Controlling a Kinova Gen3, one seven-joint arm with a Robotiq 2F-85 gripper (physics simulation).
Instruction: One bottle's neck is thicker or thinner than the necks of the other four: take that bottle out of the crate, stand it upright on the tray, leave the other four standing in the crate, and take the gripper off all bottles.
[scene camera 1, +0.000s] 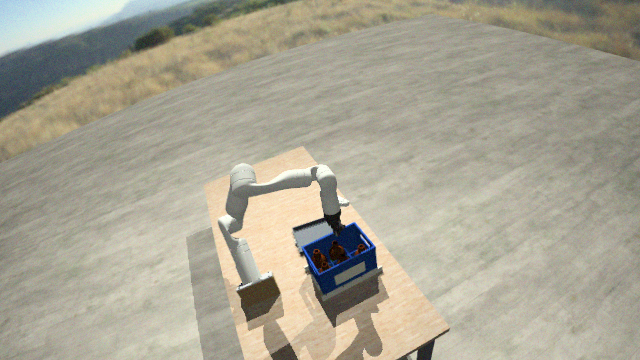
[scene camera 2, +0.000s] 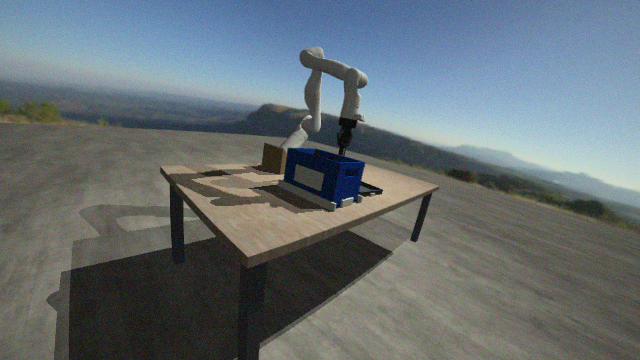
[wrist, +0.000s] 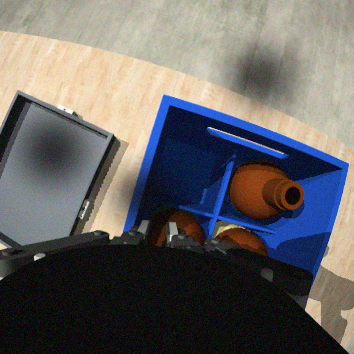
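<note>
The blue crate holds several brown bottles. One bottle stands by the handle wall. Two middle bottles, one at the back and one at the front, are partly hidden in the wrist view. Two more, a back one and a front one, stand at the far end. I cannot tell whose neck differs. My gripper is shut and empty, close above the back middle bottle. The grey tray holds no bottle.
The crate's back compartment at the handle end is empty. Blue dividers separate the compartments. Light stops edge the crate's foot on the wooden table. A brown block stands at the arm's base.
</note>
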